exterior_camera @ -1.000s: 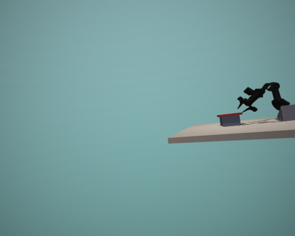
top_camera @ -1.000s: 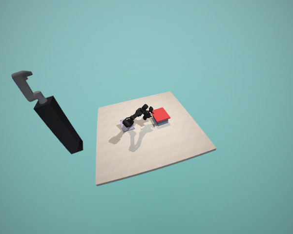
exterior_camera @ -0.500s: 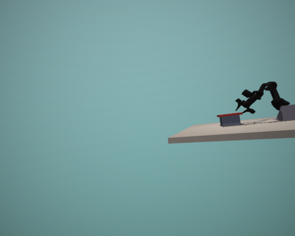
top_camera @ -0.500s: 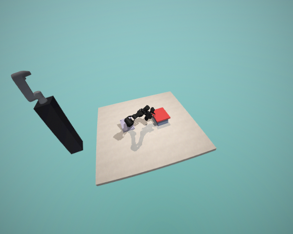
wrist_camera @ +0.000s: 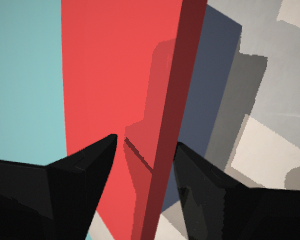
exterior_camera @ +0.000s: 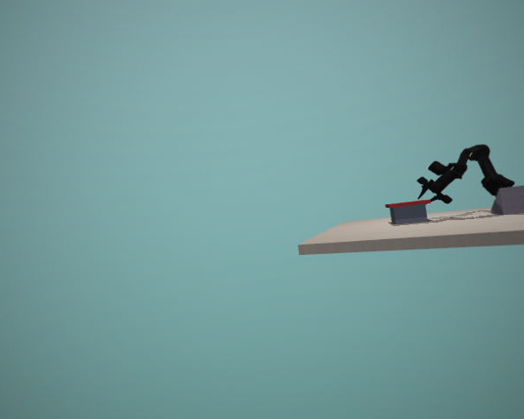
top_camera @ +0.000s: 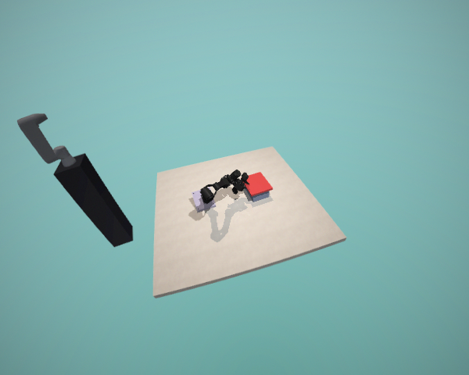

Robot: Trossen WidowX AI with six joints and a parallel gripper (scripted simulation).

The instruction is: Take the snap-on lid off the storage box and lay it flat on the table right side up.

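The red lid is 70 mm ahead of my gripper tip. Round my gripper tip: storage box: 70 mm ahead, 50 mm below.
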